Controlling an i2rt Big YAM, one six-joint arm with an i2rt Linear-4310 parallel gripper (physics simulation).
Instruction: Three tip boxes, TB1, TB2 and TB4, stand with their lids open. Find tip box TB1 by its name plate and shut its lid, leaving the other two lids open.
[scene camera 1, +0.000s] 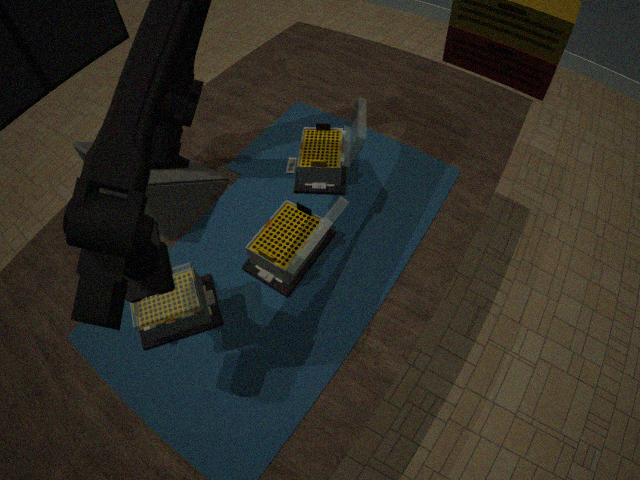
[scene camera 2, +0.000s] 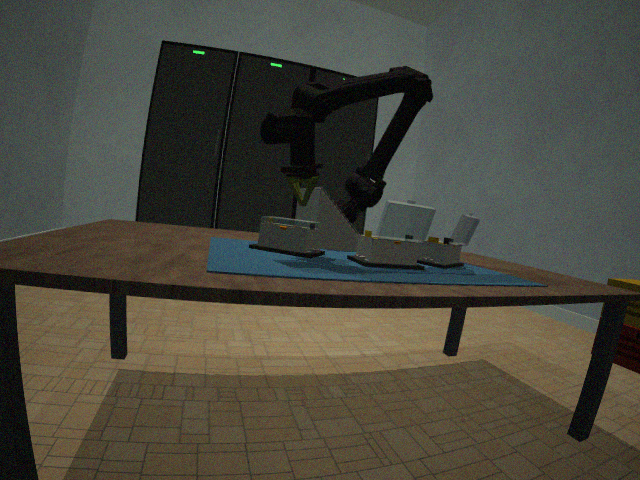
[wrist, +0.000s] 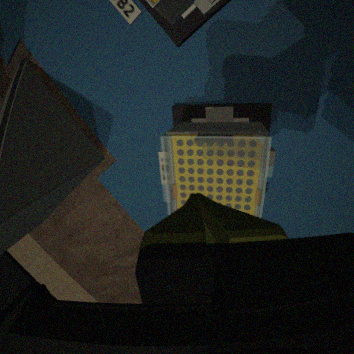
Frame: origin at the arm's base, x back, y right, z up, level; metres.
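Where they show: gripper, fingertip midpoint: (scene camera 1: 165, 275) (scene camera 2: 302, 206) (wrist: 195, 201); arm's base, origin of the base link: (scene camera 1: 157, 161) (scene camera 2: 336, 219).
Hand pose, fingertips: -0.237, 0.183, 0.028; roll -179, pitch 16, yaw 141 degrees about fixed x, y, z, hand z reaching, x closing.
Observation:
Things, the pixels of their top centre, and the offset from my fingertips, as dx, dy, dz. Level surfaces: height alone.
- Tip box TB1, middle of its top: (wrist: 198, 202) (scene camera 1: 160, 288) (scene camera 2: 293, 219) +0.017, +0.016, -0.035
- Tip box TB2, middle of its top: (scene camera 1: 279, 228) (scene camera 2: 386, 236) -0.082, -0.190, -0.046
- blue mat, its level: dz -0.112
- brown table, its level: dz -0.115
Tip box TB1 (scene camera 1: 173, 302) (scene camera 2: 284, 237) (wrist: 215, 167) stands nearest the front left of scene camera 1, its clear lid lying down over the yellow tip rack. Its name plate (wrist: 162, 167) is seen too obliquely to read. Tip box TB2 (scene camera 1: 284, 235) (scene camera 2: 390, 251) is in the middle, with its lid (scene camera 1: 323, 227) (scene camera 2: 406, 220) upright; part of its name plate (wrist: 125, 9) reads "B2". The far box, TB4 (scene camera 1: 321, 147) (scene camera 2: 445, 253), has its lid (scene camera 1: 361, 118) (scene camera 2: 465, 228) upright. My gripper (scene camera 2: 303, 203) (wrist: 195, 201) is shut and empty, a little above TB1; the arm hides its tips in scene camera 1.
The boxes stand on a blue mat (scene camera 1: 170, 403) (scene camera 2: 232, 260) on a brown table (scene camera 1: 248, 67) (scene camera 2: 129, 248). A grey wedge-shaped stand (scene camera 1: 180, 198) (scene camera 2: 333, 227) (wrist: 45, 135) rises beside the mat, near TB1. Dark cabinets (scene camera 2: 180, 139) stand behind the table.

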